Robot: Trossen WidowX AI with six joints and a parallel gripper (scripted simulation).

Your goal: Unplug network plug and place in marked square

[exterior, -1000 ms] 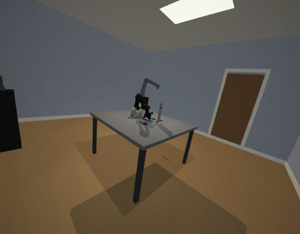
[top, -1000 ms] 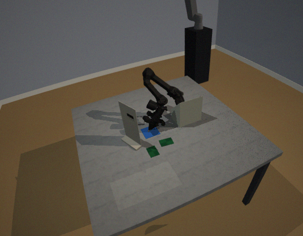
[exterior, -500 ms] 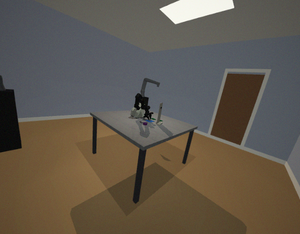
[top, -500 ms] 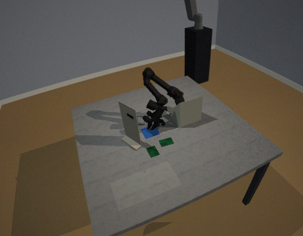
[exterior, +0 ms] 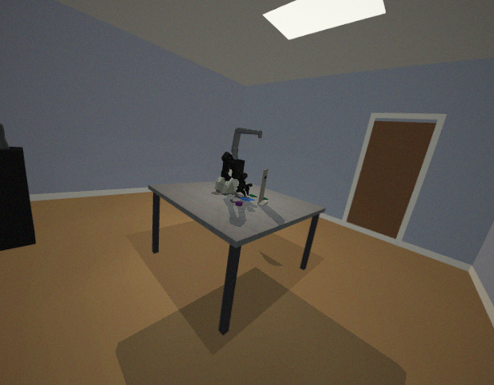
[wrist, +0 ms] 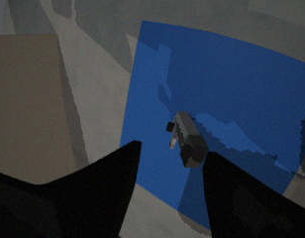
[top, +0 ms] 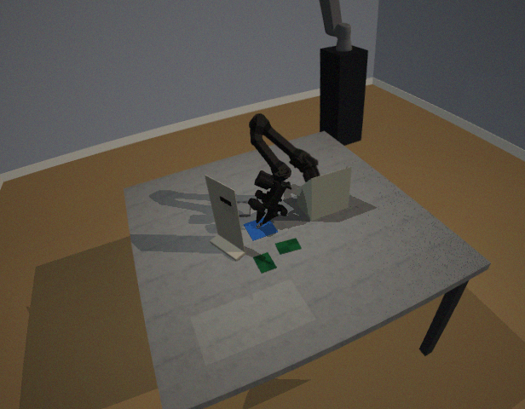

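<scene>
Right now the grey network plug is 2 cm below my gripper tip. Round my gripper tip: purple object: 22 cm to the right, 10 cm ahead, 2 cm below; upright panel: 16 cm ahead, 12 cm above, 5 cm to the left; blue marked square: 3 cm below.
</scene>
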